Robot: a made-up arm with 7 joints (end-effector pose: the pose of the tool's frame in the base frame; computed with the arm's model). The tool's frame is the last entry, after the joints. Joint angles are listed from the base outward.
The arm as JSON. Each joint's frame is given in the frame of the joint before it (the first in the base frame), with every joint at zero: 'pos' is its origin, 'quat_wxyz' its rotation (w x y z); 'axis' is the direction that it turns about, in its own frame. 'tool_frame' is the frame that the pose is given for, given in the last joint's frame.
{
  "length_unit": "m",
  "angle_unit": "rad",
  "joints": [
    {
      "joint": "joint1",
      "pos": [
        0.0,
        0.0,
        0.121
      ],
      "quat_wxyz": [
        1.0,
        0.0,
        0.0,
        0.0
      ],
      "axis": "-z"
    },
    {
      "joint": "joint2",
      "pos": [
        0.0,
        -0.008,
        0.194
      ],
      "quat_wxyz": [
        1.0,
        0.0,
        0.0,
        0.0
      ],
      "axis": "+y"
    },
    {
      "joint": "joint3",
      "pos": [
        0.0,
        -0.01,
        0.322
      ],
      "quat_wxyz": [
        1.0,
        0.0,
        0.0,
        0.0
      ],
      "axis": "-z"
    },
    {
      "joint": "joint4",
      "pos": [
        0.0,
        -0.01,
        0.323
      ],
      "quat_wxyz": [
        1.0,
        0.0,
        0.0,
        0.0
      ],
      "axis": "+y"
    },
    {
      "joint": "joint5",
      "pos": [
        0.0,
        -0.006,
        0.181
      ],
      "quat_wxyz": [
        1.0,
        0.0,
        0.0,
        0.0
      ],
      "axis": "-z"
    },
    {
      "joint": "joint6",
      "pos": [
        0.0,
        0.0,
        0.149
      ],
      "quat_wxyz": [
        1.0,
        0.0,
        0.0,
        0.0
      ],
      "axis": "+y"
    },
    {
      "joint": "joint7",
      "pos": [
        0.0,
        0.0,
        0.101
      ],
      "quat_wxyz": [
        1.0,
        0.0,
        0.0,
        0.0
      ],
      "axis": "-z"
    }
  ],
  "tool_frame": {
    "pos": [
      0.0,
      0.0,
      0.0
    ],
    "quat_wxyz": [
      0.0,
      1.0,
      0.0,
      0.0
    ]
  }
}
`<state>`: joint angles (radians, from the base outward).
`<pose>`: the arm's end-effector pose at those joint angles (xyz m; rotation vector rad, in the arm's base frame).
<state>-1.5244 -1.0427 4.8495 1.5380 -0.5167 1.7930 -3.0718</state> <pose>-0.3162 -0.4727 0.6106 -0.1884 -0.7638 2.9286</pose>
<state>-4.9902 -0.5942 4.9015 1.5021 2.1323 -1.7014 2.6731</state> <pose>0.2012 0.4210 0.8192 0.1417 -0.5847 2.8363</pose>
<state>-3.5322 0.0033 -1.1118 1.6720 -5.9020 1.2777 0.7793</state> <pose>-0.0841 -0.3279 0.8338 0.3569 0.3907 2.3157</pose>
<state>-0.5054 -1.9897 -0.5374 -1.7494 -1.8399 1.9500 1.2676</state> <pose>-0.3061 -0.2827 -0.1735 0.0948 1.9031 -1.8392</pose>
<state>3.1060 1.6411 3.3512 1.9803 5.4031 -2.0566 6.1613</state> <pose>-0.5965 -0.1450 0.5316 -1.3389 -0.3238 -1.7799</pose>
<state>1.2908 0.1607 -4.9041 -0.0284 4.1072 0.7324 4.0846</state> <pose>0.0914 -0.1784 1.3456 -1.4677 -1.7451 0.1295</pose>
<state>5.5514 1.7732 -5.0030 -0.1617 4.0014 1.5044 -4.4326</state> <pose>0.6252 0.7140 0.0975 0.4071 0.9538 -0.4793</pose>
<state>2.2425 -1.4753 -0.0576 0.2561 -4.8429 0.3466 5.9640</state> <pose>0.5986 0.8518 0.5297 0.0668 -2.3394 1.4682</pose>
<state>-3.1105 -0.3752 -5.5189 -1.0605 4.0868 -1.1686 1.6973</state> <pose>0.5734 -0.1387 1.0258 0.3252 -1.9929 0.4693</pose>
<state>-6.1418 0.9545 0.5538 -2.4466 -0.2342 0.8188 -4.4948</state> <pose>0.1804 0.1221 0.7523 1.4740 -2.2871 1.4213</pose>
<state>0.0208 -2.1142 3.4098 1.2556 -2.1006 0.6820 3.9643</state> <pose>-0.4917 0.0549 -0.4209 -0.1640 0.4019 1.9000</pose>
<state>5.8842 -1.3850 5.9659 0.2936 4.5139 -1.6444 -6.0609</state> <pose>-0.7985 -0.4365 0.6302 -0.1632 -2.1890 -1.0488</pose>
